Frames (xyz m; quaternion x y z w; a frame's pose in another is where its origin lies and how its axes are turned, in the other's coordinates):
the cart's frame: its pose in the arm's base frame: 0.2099 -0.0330 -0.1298 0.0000 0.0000 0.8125 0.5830
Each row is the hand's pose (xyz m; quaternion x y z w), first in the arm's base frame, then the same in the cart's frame.
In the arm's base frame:
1: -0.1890 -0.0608 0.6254 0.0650 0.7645 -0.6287 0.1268
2: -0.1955 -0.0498 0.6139 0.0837 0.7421 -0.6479 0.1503
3: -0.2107 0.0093 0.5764 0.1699 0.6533 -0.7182 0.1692
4: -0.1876 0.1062 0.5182 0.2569 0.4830 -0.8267 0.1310
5: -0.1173 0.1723 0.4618 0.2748 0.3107 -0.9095 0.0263
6: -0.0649 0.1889 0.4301 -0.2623 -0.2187 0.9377 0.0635
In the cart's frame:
1: 0.1014 0.3868 0.7552 -0.6590 -0.3929 0.4695 0.4369
2: 0.1139 0.3894 0.7437 -0.6517 -0.3646 0.4998 0.4388
3: 0.1748 0.3849 0.7062 -0.6298 -0.2428 0.5561 0.4849
4: 0.2592 0.3320 0.6480 -0.5422 -0.0729 0.5884 0.5953
5: 0.2993 0.2442 0.5916 -0.4127 0.0421 0.5516 0.7236
6: 0.2982 0.1893 0.5599 -0.3306 0.0856 0.4951 0.7989

